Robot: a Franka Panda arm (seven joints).
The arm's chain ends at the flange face. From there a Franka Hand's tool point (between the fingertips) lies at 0.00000 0.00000 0.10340 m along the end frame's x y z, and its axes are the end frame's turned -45 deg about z.
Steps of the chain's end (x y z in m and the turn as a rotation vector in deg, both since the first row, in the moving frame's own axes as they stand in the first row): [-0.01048, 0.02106, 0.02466, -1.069, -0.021, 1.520]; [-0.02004, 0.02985, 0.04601, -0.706, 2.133, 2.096]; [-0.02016, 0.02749, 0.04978, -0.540, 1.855, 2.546]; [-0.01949, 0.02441, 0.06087, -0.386, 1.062, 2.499]
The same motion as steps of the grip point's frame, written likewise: [-0.02371, 0.00880, 0.02464, -0.741, -0.771, 1.520]; [-0.03352, 0.01059, 0.04593, -2.007, 1.009, 2.096]; [-0.03208, 0.00828, 0.04972, -1.694, 0.930, 2.546]; [-0.03022, 0.00534, 0.06085, -1.024, 0.478, 2.499]
